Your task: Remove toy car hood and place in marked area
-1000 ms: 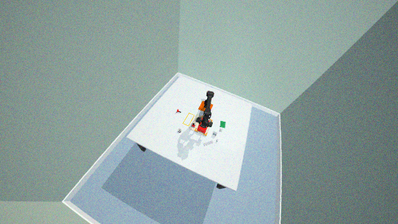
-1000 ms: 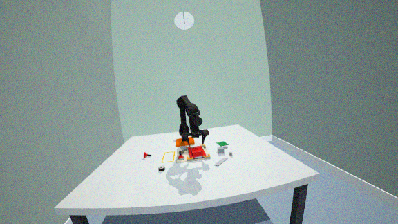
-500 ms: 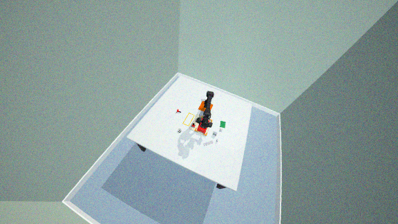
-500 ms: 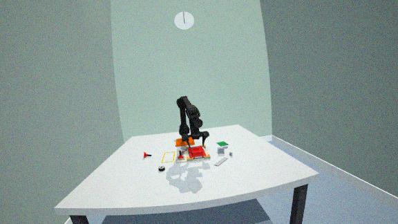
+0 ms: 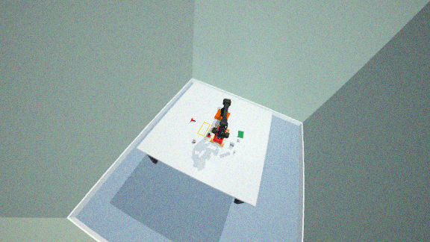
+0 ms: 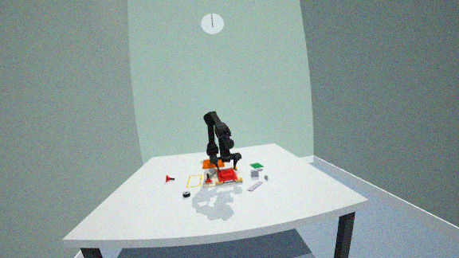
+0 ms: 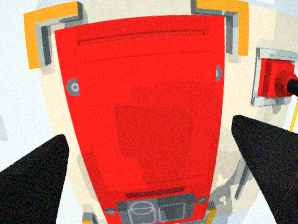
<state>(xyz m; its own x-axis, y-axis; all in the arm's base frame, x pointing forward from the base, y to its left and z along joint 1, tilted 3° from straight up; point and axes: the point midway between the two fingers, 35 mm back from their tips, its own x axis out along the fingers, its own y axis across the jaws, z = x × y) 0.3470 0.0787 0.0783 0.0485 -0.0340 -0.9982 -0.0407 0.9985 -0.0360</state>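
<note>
Right now my gripper tip is 20 mm above the red hood. Round my gripper tip: grey bar (150 mm ahead, 140 mm to the left, 50 mm below); green plate (190 mm behind, 220 mm to the left, 60 mm below); black wheel (150 mm ahead, 240 mm to the right, 50 mm below).
</note>
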